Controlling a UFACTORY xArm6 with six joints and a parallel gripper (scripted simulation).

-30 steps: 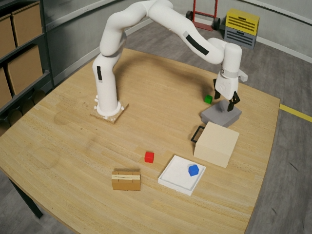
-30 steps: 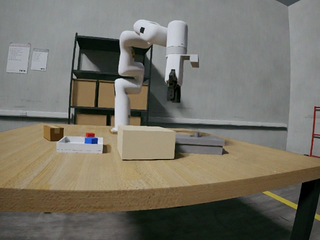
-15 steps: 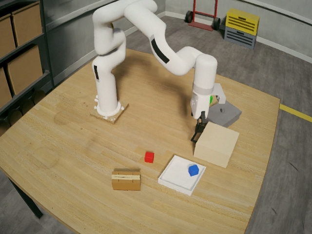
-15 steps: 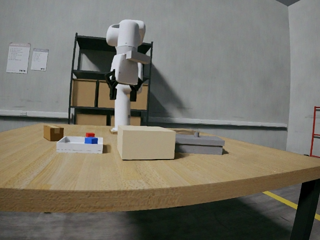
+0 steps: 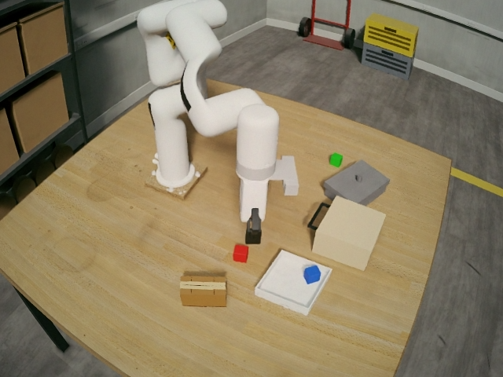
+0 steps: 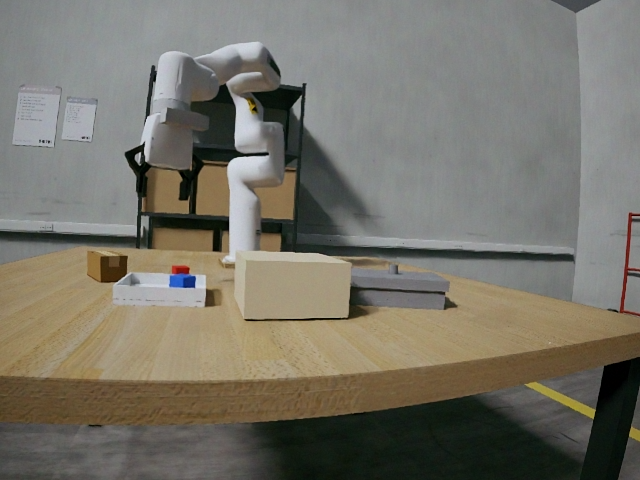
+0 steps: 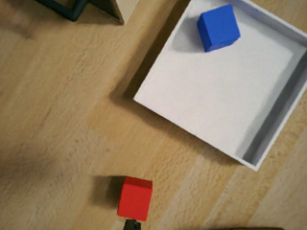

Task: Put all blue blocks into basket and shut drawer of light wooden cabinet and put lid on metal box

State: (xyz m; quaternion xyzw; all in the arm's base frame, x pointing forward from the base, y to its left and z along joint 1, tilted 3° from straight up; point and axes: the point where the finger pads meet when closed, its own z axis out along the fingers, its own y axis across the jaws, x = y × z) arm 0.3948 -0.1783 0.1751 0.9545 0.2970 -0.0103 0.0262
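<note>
My hand is 50 mm past the cardboard box, 130 mm to the left of it and 150 mm above it. The rest, counted from my hand: red block (50 mm behind, 30 mm to the left, 170 mm below); light wooden cabinet (160 mm ahead, 230 mm to the left, 140 mm below); white basket (110 mm ahead, 30 mm to the left, 170 mm below).
</note>
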